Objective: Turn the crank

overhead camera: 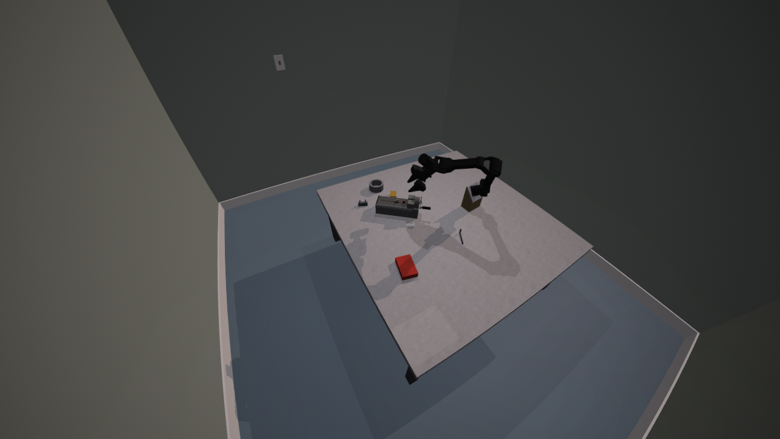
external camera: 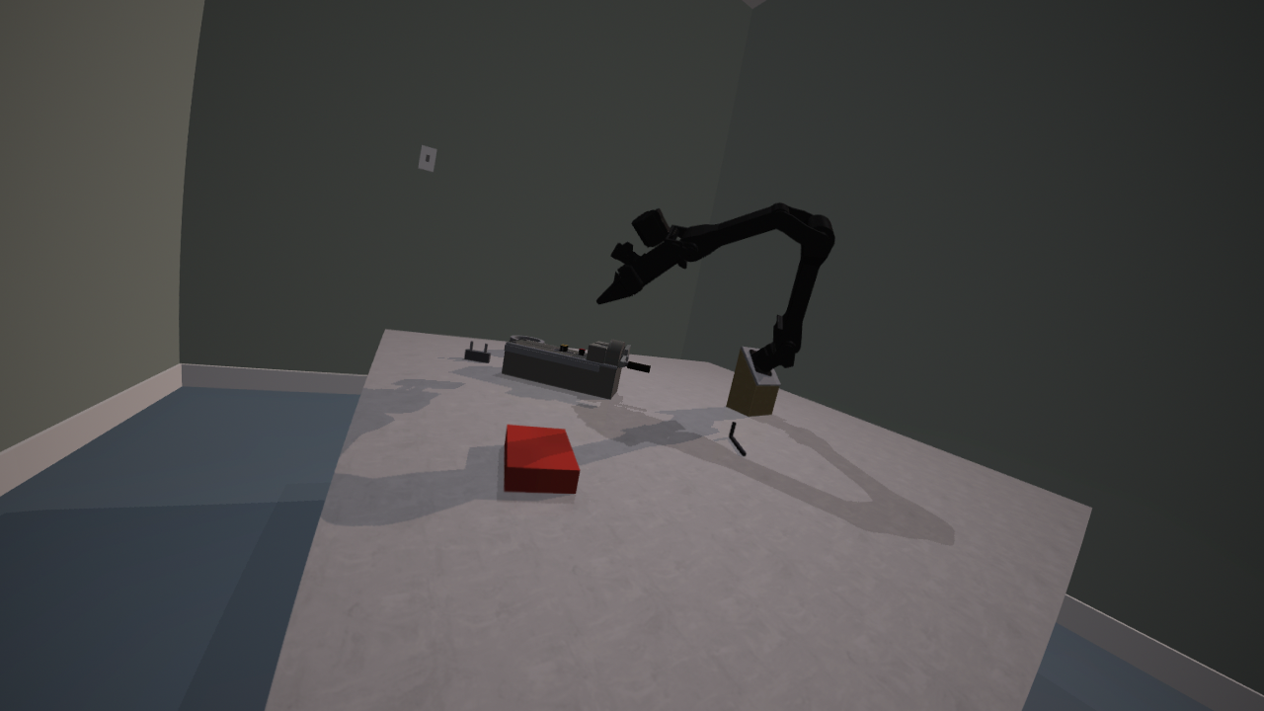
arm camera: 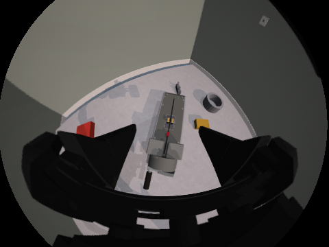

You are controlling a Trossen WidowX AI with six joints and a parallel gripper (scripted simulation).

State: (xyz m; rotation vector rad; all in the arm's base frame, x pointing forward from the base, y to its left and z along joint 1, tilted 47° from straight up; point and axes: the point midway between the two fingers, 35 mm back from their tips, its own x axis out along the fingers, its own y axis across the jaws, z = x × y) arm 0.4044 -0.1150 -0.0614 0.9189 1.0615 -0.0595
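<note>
Now: the red pointer 1 cm ahead of my gripper tip, 1 cm to the right of it and 12 cm below it. Also, from my gripper tip: dark clip: 21 cm ahead, 19 cm to the right, 18 cm below; black crank handle: 8 cm behind, 9 cm to the left, 12 cm below; yellow block: 18 cm to the right, 19 cm below.
</note>
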